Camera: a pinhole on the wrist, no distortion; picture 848 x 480 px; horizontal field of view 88.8 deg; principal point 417.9 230.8 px. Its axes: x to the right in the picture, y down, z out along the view. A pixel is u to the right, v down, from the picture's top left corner.
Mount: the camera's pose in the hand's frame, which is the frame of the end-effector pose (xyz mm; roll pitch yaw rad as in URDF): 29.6 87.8 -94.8 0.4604 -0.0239 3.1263
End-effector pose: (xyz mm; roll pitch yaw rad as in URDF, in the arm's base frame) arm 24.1 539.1 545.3 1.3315 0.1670 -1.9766
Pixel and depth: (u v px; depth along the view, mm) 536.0 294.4 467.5
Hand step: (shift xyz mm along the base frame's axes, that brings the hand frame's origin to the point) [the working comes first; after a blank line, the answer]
In the camera's frame: 127.5 68.7 467.5

-255.3 144.0 323.5
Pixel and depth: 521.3 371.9 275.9
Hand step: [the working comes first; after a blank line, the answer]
In the camera's frame: 65.9 89.9 275.9

-144.7 61.7 175.3
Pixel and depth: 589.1 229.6 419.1
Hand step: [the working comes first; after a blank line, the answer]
In the camera's frame: 165.7 -1.2 419.1

-166.8 144.1 352.8
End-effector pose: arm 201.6 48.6 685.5 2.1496 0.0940 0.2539
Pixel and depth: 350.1 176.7 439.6
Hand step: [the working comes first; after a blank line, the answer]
In the camera's frame: -68.8 -54.9 439.6

221.4 -365.7 116.9
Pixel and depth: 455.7 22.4 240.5
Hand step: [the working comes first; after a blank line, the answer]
In the camera's frame: 21.0 -115.8 240.5

90.1 -205.6 209.4
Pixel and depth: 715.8 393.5 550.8
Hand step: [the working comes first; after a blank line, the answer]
In the camera's frame: 379.0 207.0 550.8

-209.4 -572.6 -113.4
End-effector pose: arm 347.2 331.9 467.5 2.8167 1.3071 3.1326
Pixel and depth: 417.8 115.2 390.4
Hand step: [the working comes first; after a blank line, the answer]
In the camera's frame: -0.1 -104.2 390.4

74.5 401.9 -61.6
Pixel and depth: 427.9 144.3 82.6
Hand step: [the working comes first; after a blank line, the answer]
In the camera's frame: 1.9 -16.5 82.6

-75.4 123.7 -10.5
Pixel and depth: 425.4 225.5 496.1
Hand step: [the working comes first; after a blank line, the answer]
In the camera's frame: 8.6 -6.1 496.1

215.4 406.1 -93.4
